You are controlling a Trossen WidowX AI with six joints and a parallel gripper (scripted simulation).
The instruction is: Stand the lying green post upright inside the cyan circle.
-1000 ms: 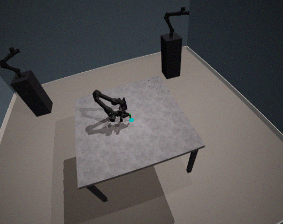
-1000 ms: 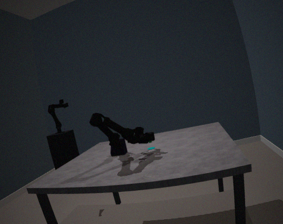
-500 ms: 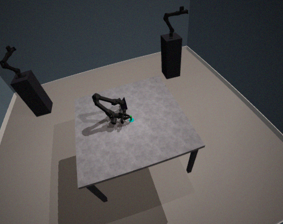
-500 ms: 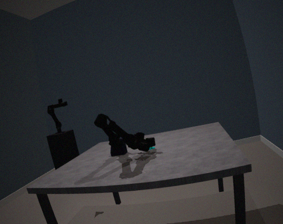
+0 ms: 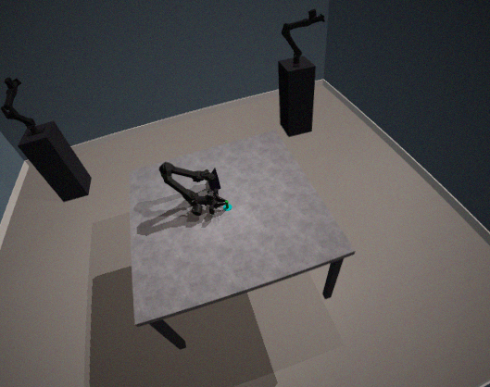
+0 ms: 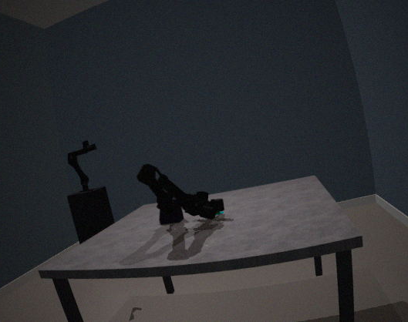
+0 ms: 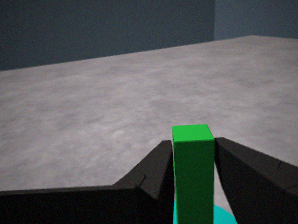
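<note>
Now: gripper tip 2 cm above the green post. Round my gripper tip: cyan circle: 6 cm below.
</note>
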